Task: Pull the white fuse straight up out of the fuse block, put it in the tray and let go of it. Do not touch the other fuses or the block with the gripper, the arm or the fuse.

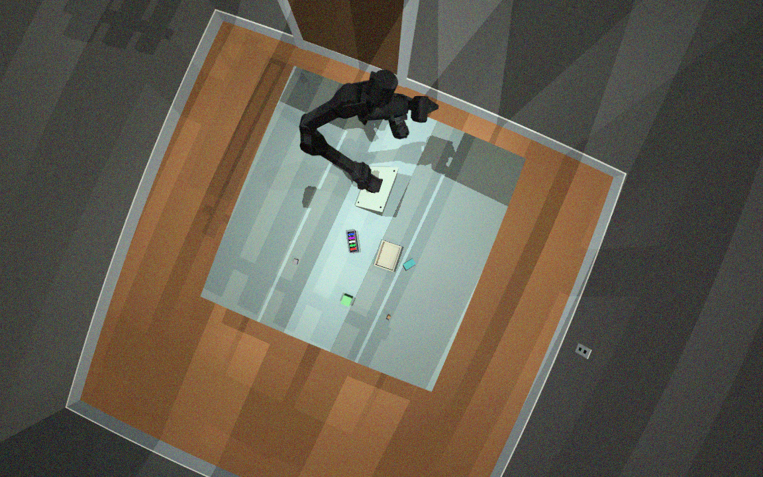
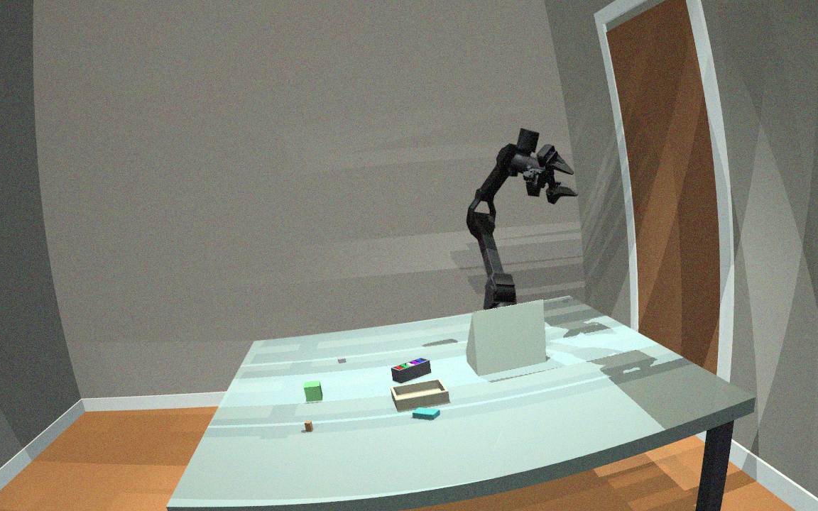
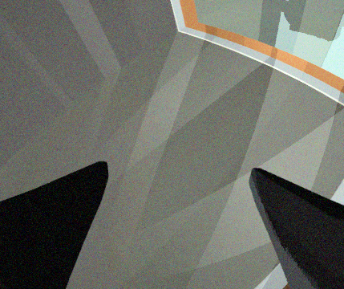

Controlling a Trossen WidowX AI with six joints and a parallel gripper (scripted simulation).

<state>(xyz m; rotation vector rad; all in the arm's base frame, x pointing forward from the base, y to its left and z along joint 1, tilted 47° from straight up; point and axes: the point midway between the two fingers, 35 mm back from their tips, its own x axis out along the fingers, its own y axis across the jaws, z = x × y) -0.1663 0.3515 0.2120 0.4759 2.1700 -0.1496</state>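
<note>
The white fuse lies 490 mm ahead of my gripper tip, 470 mm below it and 150 mm to the right of it. Also, from my gripper tip: green fuse (500 mm ahead, 470 mm below, 140 mm to the right); purple fuse (470 mm below, 470 mm ahead, 160 mm to the right); blue fuse (470 mm below, 450 mm ahead, 160 mm to the right).
</note>
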